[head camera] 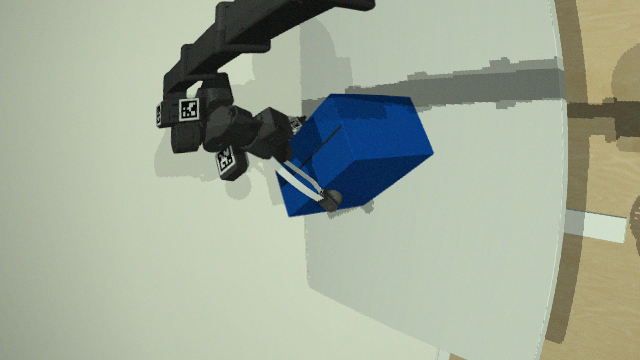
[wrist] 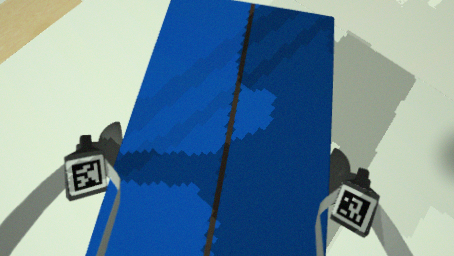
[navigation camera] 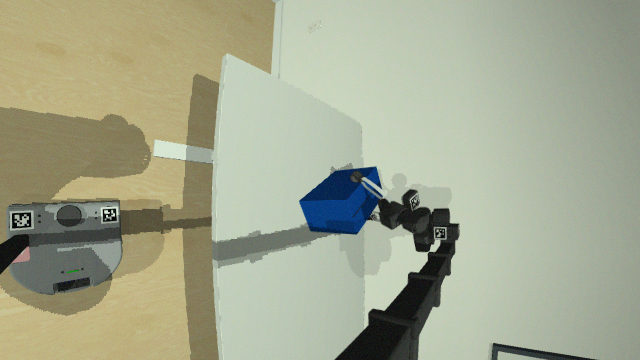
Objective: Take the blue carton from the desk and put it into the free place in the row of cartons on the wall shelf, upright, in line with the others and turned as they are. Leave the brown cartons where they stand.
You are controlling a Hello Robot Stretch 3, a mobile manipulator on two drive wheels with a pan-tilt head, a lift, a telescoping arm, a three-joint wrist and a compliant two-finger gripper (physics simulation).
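Pixels of known places: robot's base, link origin: (navigation camera: 69, 214).
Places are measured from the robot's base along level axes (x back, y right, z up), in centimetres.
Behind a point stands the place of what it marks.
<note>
The blue carton (head camera: 392, 131) @(x 1.1, y 60.8, z 80.3 cm) (navigation camera: 330, 216) @(x 2.1, y 61.2, z 82.5 cm) (wrist: 280, 180) stands on the white desk (head camera: 425, 250) @(x -21.2, y 61.9, z 72.0 cm) (navigation camera: 270, 135) @(x -22.8, y 47.5, z 72.0 cm) (wrist: 45, 105), with a dark seam along its top face. My gripper (head camera: 315, 162) @(x -4.0, y 74.3, z 85.9 cm) (navigation camera: 365, 196) @(x -4.0, y 74.3, z 85.9 cm) (wrist: 224, 155) @(x -4.0, y 74.3, z 85.9 cm) reaches over the carton from the wall side. In the wrist view its fingertips are against the left and right sides of the carton, one on each side. In the head and navigation views the far finger is mostly hidden behind the carton. The wall shelf, its free place and the brown cartons do not show.
The arm (head camera: 240, 32) @(x 8.9, y 33.9, z 117.6 cm) (navigation camera: 390, 330) @(x 8.6, y 21.7, z 116.3 cm) extends above the desk. A pale wall (head camera: 100, 250) @(x -21.4, y 110.2, z 131.1 cm) (navigation camera: 525, 125) @(x -26.9, y 110.5, z 143.9 cm) rises behind the desk. My base (navigation camera: 65, 250) @(x 11.4, y -1.6, z 15.9 cm) stands on the wooden floor (navigation camera: 125, 45) @(x -78.8, y 16.8, z 0.0 cm) in front. A white desk leg (head camera: 597, 226) (navigation camera: 172, 150) and a dark frame (navigation camera: 494, 351) @(x 62.5, y 103.4, z 130.7 cm) also show.
</note>
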